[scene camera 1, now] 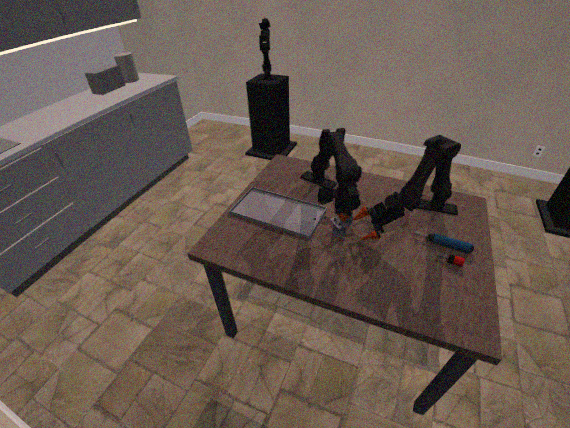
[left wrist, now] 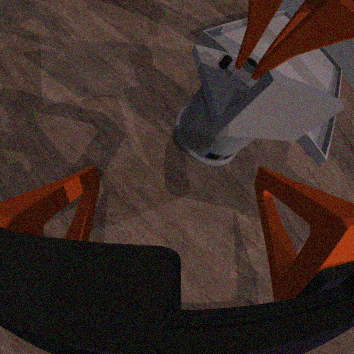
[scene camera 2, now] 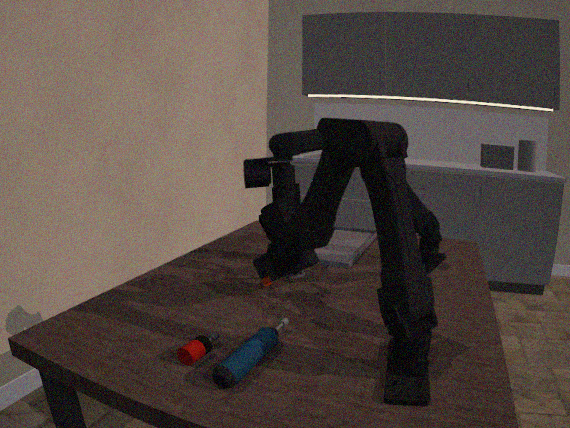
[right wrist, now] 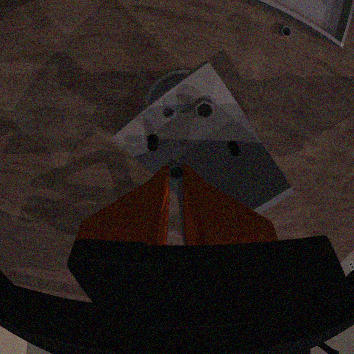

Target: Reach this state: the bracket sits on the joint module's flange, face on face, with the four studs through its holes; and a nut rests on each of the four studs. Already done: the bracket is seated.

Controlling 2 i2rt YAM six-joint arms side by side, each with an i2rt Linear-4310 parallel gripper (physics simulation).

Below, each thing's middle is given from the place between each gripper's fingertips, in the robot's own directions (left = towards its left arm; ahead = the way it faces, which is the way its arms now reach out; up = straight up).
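Scene:
The shallow grey tray (scene camera 1: 297, 216) is 4 cm behind my right hand, 33 cm to the right of it and 8 cm below it. Still counting from my right hand, there's the blue-handled screwdriver (scene camera 2: 230, 371), 42 cm to the left, 10 cm behind and 6 cm below, and the short red-handled screwdriver (scene camera 2: 197, 348), which is 45 cm to the left, 7 cm below and 1 cm behind. The joint module (left wrist: 193, 128) is 5 cm below that same right hand, 1 cm behind it and 1 cm to the right of it.
From my left hand, the tray is 39 cm to the right, 3 cm behind and 4 cm below. You'd find the blue-handled screwdriver 36 cm to the left of my left hand, 9 cm behind it and 2 cm below it, while the short red-handled screwdriver is 39 cm to the left of that hand and 2 cm below it. As for the joint module, it's 7 cm to the right of my left hand.

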